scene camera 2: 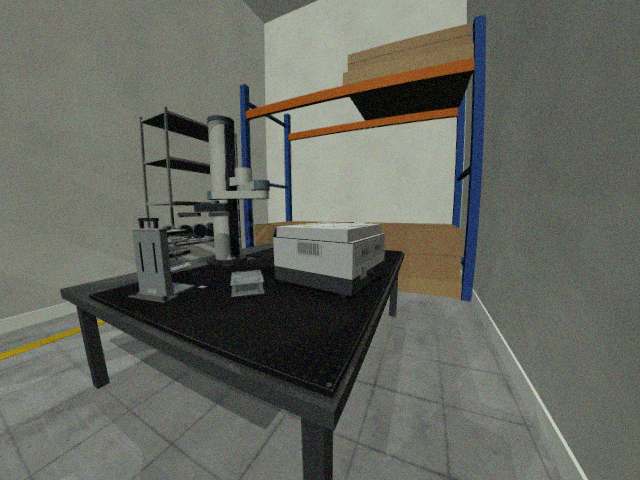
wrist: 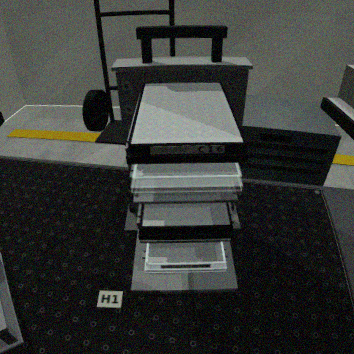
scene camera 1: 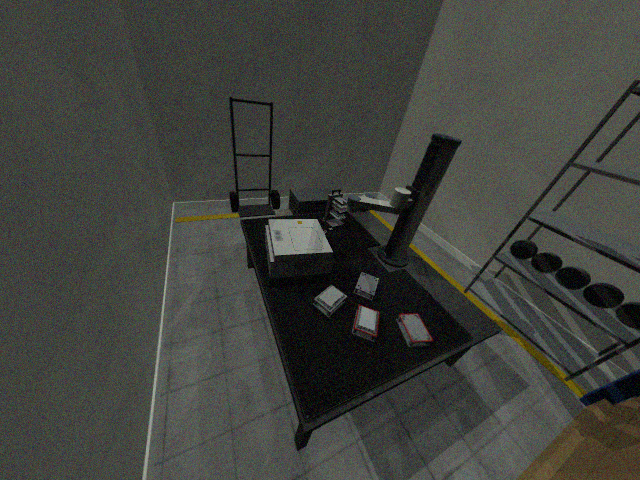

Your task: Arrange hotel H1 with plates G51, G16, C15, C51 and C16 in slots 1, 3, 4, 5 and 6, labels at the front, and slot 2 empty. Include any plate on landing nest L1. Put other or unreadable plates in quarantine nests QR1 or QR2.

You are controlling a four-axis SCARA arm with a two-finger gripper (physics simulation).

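Where they show: gripper, fingertip midpoint: (scene camera 2: 191, 214) (wrist: 161, 84); arm's base, origin of the base link: (scene camera 2: 227, 260) (scene camera 1: 392, 256).
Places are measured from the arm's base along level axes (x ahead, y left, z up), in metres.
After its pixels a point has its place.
Hotel H1 (scene camera 1: 327, 207) {y -0.581, x 0.336, z 0.153 m} (scene camera 2: 150, 260) {y -0.610, x 0.281, z 0.154 m} (wrist: 182, 75) {y -0.583, x 0.264, z 0.258 m} stands at the table's far end, holding a stack of plates. Its top plate (wrist: 187, 117) {y -0.498, x 0.247, z 0.252 m} is dark-framed, its front label reading C16. Below it are clear plates (wrist: 186, 179) {y -0.458, x 0.242, z 0.221 m}, a dark-framed plate (wrist: 186, 231) {y -0.459, x 0.241, z 0.162 m} and a low clear plate (wrist: 185, 256) {y -0.467, x 0.243, z 0.111 m}; their labels are unreadable and exact slots unclear. My gripper (scene camera 2: 187, 213) {y -0.404, x 0.245, z 0.313 m} (wrist: 161, 84) {y -0.404, x 0.245, z 0.313 m} is open and empty, facing the hotel's front from above. Two red-edged nests are in scene camera 1: one carries a plate (scene camera 1: 367, 319) {y 0.460, x 0.590, z 0.077 m}; the other nest (scene camera 1: 414, 329) {y 0.587, x 0.365, z 0.062 m} looks bare. Which is QR1 is unreadable.
A white instrument (scene camera 1: 298, 237) {y -0.078, x 0.801, z 0.259 m} (scene camera 2: 320, 253) {y -0.294, x 0.817, z 0.165 m} stands beside the hotel. A grey nest (scene camera 2: 247, 283) {y -0.437, x 0.584, z 0.059 m} stands between them. Two other nests are nearer scene camera 1: one bears a pale plate (scene camera 1: 330, 297) {y 0.271, x 0.717, z 0.077 m}; the other nest (scene camera 1: 367, 284) {y 0.239, x 0.433, z 0.063 m} shows its corner posts. The arm column (scene camera 1: 421, 201) {y 0.059, x 0.046, z 0.525 m} (scene camera 2: 221, 186) {y -0.057, x 0.048, z 0.477 m} rises at the table edge.
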